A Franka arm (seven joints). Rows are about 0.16 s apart.
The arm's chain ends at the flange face. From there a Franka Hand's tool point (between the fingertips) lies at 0.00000 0.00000 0.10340 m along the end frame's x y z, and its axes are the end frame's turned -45 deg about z.
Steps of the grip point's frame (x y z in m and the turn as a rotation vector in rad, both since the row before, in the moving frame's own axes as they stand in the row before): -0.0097, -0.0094, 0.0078, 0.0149, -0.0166, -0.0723; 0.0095, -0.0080, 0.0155, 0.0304, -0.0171, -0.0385
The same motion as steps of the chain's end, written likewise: -0.0112, 0.0000, 0.0078, -0.0012, -0.0223, -0.0723; 0.0046, -0.0115, 0.0156, 0.0094, -0.0336, -0.0385
